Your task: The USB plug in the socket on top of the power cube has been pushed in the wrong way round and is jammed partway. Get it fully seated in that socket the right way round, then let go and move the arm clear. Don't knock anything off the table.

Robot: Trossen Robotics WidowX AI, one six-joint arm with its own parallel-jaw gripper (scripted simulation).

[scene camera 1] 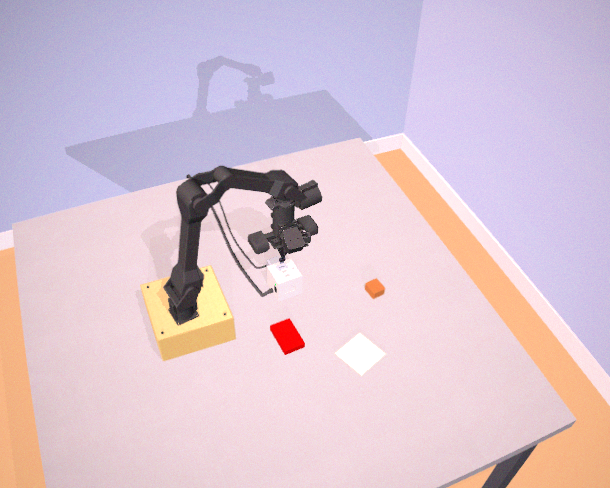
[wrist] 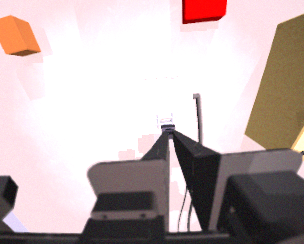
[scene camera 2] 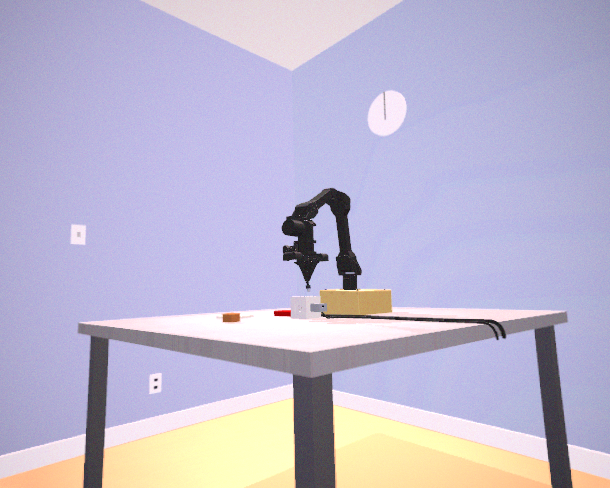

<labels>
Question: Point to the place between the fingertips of my gripper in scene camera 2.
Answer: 307, 281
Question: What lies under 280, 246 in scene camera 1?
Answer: My gripper.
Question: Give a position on a white power cube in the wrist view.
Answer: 163, 96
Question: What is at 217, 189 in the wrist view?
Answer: My gripper.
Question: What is my gripper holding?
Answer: A small USB plug.
</labels>
